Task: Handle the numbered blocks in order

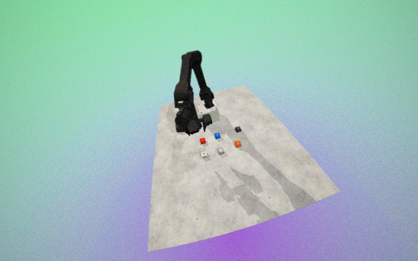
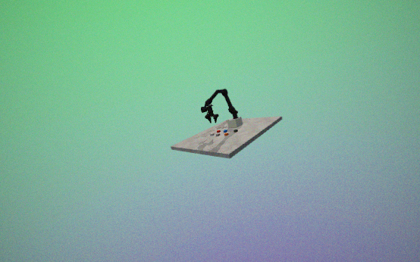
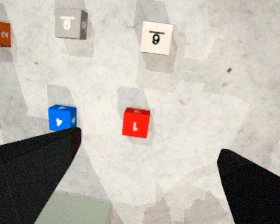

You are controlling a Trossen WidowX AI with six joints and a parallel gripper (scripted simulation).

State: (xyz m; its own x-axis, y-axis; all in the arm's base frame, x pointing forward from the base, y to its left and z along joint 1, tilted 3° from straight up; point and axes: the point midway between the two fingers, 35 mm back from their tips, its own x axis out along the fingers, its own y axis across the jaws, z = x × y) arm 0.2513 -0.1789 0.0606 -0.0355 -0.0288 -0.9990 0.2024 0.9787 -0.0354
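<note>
My gripper tip is now 3 cm past the red block, 2 cm to the right of it and 12 cm above it. The rest, counted from my gripper tip: white block: 7 cm ahead, 1 cm to the right, 12 cm below; grey block: 10 cm ahead, 9 cm to the left, 12 cm below; blue block: 2 cm behind, 13 cm to the left, 12 cm below.
</note>
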